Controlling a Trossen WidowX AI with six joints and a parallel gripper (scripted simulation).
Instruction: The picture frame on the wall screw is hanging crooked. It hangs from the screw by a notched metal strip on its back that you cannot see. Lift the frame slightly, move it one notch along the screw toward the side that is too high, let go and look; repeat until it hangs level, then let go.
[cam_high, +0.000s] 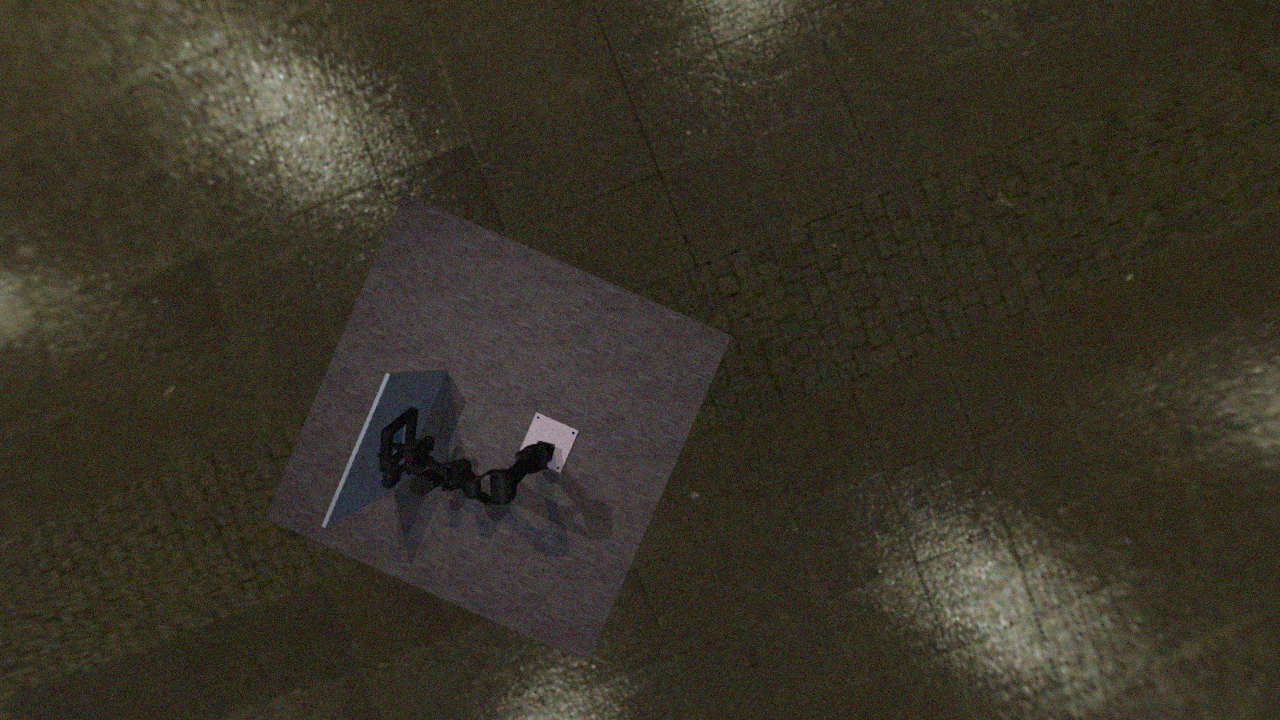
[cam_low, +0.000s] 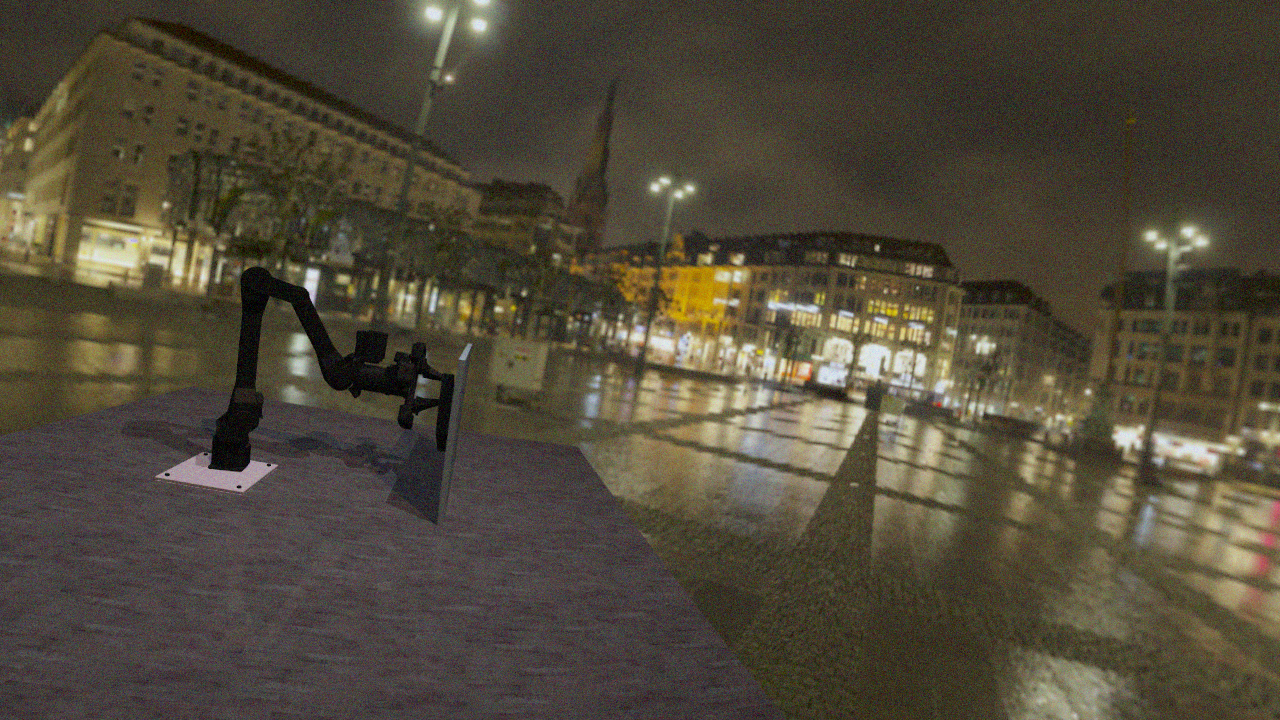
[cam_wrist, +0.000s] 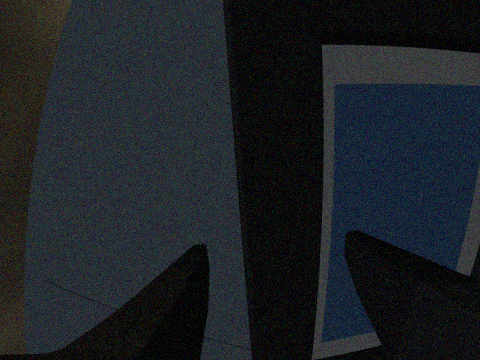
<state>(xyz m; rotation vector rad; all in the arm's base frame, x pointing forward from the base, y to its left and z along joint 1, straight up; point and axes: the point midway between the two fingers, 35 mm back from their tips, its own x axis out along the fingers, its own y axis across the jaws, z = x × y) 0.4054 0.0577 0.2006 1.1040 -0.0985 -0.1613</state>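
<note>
Right now my gripper tip is 50 mm above the picture frame and 20 mm to the left of it. Round my gripper tip: wall panel (60 mm below, 10 mm to the right, 10 mm ahead).
</note>
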